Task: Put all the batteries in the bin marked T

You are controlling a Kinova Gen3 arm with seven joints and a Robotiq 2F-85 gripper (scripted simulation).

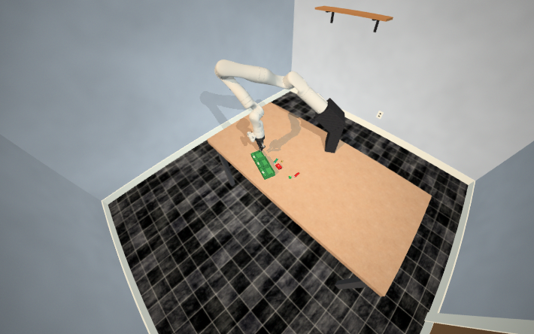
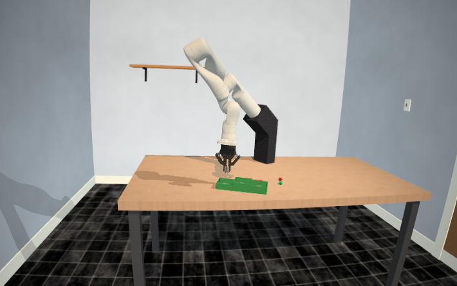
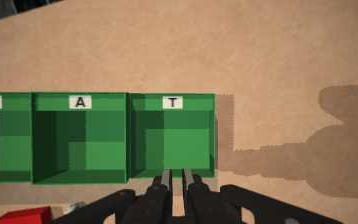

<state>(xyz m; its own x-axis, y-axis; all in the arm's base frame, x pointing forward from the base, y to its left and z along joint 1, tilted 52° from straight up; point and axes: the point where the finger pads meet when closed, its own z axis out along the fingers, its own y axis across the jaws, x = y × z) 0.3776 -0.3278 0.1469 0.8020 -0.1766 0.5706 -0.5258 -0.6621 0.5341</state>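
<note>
Now: the joined green bins 8 cm ahead of my hand, 5 cm to the left of it and 6 cm below it. Also, from my hand: red 9 V battery 4 cm ahead, 18 cm to the left, 8 cm below; then small yellow nut 2 cm behind, 17 cm to the left, 8 cm below; then green cylindrical battery 12 cm to the left, 8 cm below.
</note>
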